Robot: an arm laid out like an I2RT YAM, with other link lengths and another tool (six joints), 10 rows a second.
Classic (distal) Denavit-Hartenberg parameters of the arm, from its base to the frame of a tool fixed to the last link. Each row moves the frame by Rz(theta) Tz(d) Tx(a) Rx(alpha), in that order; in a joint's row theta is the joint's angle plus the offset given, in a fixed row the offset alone. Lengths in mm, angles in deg.
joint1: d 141.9, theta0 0, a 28, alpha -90
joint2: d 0, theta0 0, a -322.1, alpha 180
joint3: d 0, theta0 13.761, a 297.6, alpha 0
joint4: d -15.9, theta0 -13.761, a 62.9, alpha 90
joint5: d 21.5, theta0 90, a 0, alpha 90
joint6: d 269.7, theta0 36.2, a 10, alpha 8
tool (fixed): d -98.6, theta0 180, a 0, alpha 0
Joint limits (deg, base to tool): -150..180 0..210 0..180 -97..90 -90..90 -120..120
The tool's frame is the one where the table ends.
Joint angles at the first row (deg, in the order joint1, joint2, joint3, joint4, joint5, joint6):
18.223 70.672 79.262 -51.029 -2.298 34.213
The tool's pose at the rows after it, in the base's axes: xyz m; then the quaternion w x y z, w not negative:
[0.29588, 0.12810, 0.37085, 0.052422, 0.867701, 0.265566, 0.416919]
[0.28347, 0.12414, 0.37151, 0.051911, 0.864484, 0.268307, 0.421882]
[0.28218, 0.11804, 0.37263, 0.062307, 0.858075, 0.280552, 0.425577]
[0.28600, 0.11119, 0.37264, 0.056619, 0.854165, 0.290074, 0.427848]
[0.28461, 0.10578, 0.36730, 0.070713, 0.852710, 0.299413, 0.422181]
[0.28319, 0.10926, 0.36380, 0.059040, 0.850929, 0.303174, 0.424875]
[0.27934, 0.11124, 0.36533, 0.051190, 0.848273, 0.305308, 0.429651]
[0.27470, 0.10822, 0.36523, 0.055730, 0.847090, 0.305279, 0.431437]
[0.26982, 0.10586, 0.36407, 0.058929, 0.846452, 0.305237, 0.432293]
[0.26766, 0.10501, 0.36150, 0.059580, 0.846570, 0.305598, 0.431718]
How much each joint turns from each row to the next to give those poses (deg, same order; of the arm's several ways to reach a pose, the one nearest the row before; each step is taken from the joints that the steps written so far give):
-0.049 -3.817 -2.566 -1.985 1.058 0.924
-0.131 -2.480 -1.445 -0.446 -0.310 -0.482
-1.051 -0.667 -0.207 -0.123 -0.281 -2.631
-3.237 0.128 -0.029 0.163 -3.462 -3.025
-0.328 -0.338 -0.809 -0.235 0.913 -1.831
-0.185 -0.434 -1.114 0.835 -1.579 -0.064
-0.065 -0.742 -0.350 0.092 -1.060 0.002
-0.169 -1.057 -0.592 -0.212 0.316 -0.342
-0.072 -1.052 -0.736 -0.182 0.264 -0.202
-0.048 -0.518 -0.709 0.118 0.027 -0.095

